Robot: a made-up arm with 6 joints. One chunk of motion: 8 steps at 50 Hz.
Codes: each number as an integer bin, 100 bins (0 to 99) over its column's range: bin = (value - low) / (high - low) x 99, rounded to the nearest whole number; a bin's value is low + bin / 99 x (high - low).
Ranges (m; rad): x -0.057..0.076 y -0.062..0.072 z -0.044..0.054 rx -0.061..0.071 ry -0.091..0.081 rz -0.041..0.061
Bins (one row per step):
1: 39 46 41 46 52 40
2: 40 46 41 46 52 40
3: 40 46 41 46 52 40
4: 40 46 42 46 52 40
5: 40 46 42 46 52 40
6: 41 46 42 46 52 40
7: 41 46 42 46 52 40
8: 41 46 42 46 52 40
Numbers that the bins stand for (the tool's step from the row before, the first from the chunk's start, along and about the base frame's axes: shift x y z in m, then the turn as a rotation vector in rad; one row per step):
1: -0.00461 0.00026 -0.00341 0.00033 -0.00066 0.00021
2: -0.00326 0.00026 -0.00341 0.00033 -0.00066 0.00021
3: -0.00326 0.00026 -0.00341 0.00033 -0.00066 0.00021
4: -0.00326 0.00026 -0.00242 0.00033 -0.00066 0.00021
5: -0.00326 0.00026 -0.00242 0.00033 -0.00066 0.00021
6: -0.00192 0.00026 -0.00242 0.00033 -0.00066 0.00021
7: -0.00192 0.00026 -0.00242 0.00033 -0.00066 0.00021
8: -0.00192 0.00026 -0.00242 0.00033 -0.00066 0.00021

